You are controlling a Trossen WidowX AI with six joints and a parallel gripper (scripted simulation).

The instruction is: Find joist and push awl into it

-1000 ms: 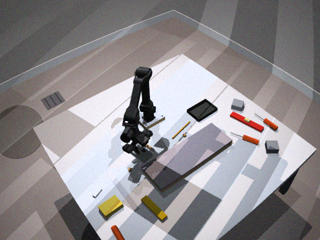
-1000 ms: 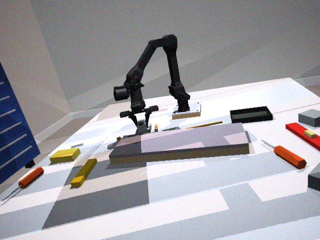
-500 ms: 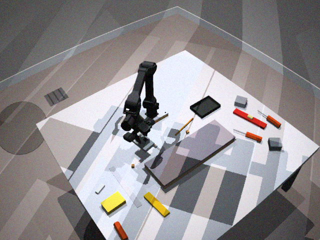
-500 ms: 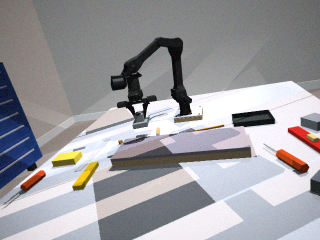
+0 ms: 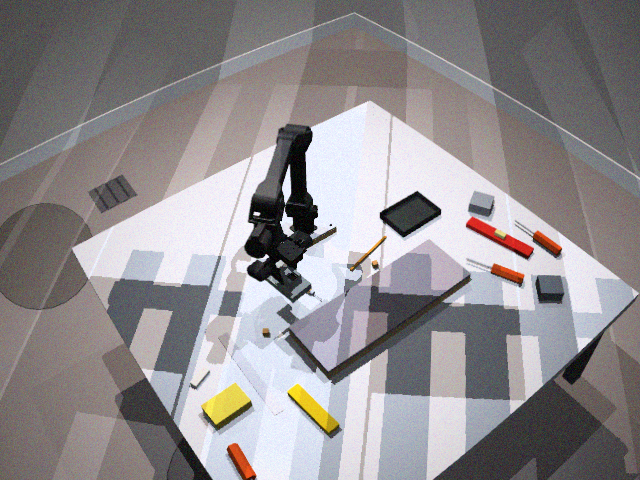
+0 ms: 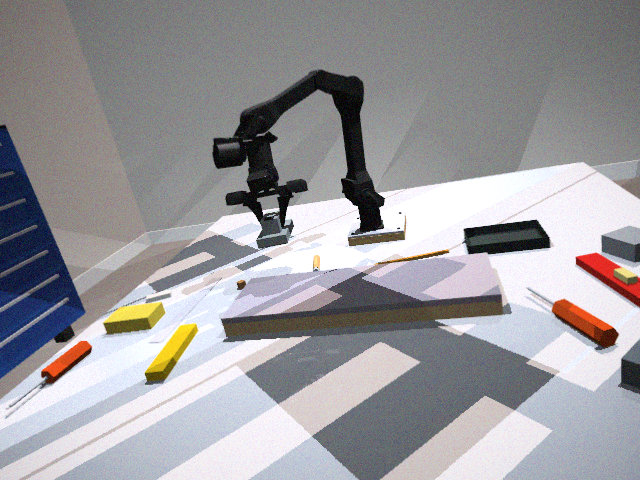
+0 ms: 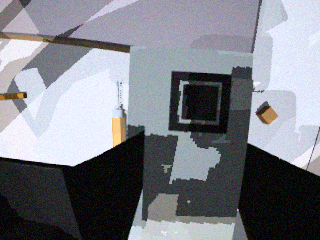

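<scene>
Now: the awl 12 cm below my gripper tip, 8 cm to the left of it and 1 cm behind it. Also, from my gripper tip: stud finder 2 cm above, 1 cm ahead; pencil 30 cm to the left, 13 cm below, 1 cm ahead; yellow bar 28 cm ahead, 18 cm to the right, 12 cm below.
</scene>
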